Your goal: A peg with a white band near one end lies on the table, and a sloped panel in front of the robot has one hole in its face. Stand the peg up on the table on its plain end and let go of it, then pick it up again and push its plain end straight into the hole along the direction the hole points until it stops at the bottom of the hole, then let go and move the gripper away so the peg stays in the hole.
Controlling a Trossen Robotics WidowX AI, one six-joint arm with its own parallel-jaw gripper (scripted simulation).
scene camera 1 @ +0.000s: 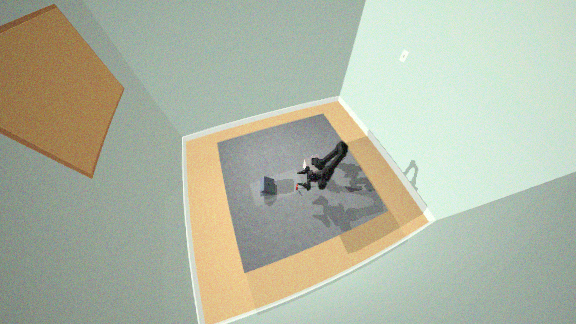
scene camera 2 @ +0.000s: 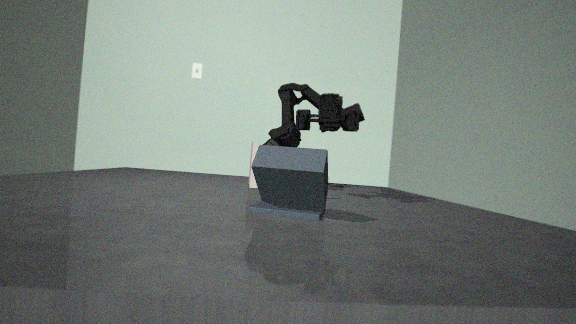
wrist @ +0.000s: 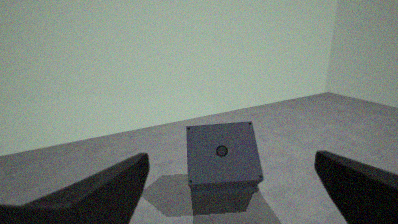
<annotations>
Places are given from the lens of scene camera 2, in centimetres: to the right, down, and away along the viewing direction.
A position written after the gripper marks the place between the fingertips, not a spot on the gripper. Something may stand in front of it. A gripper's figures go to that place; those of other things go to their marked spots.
gripper (scene camera 2: pixel 321 118): 9, -12, 82
sloped panel (scene camera 2: pixel 291 175): 1, 2, 54
</annotations>
